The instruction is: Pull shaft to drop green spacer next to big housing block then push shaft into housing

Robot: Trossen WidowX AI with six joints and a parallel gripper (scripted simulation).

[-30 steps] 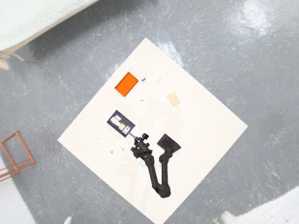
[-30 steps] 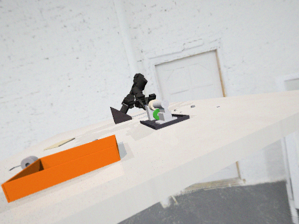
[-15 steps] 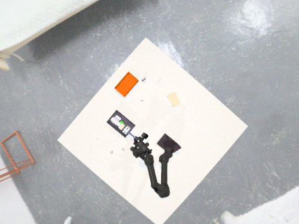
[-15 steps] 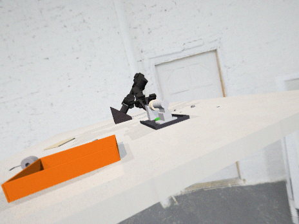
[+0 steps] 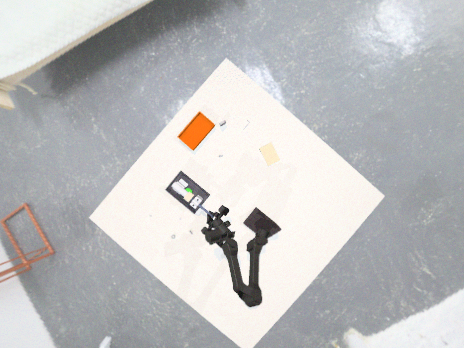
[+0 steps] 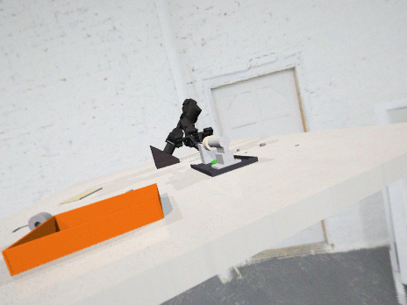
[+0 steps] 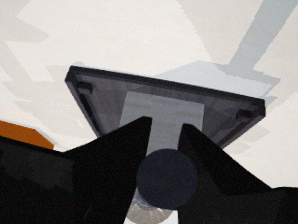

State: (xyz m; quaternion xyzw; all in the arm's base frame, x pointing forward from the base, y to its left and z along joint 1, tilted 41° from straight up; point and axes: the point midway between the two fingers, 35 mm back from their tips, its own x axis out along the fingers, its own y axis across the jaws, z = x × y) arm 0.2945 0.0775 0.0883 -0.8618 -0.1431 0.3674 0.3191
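The dark grey shaft is 60 mm ahead of my gripper tip and 20 mm above it. From my gripper tip the other things lie so: orange tray 360 mm ahead, 310 mm to the right, 50 mm below; green spacer 170 mm ahead, 40 mm below; tan card 60 mm behind, 490 mm to the right, 50 mm below.
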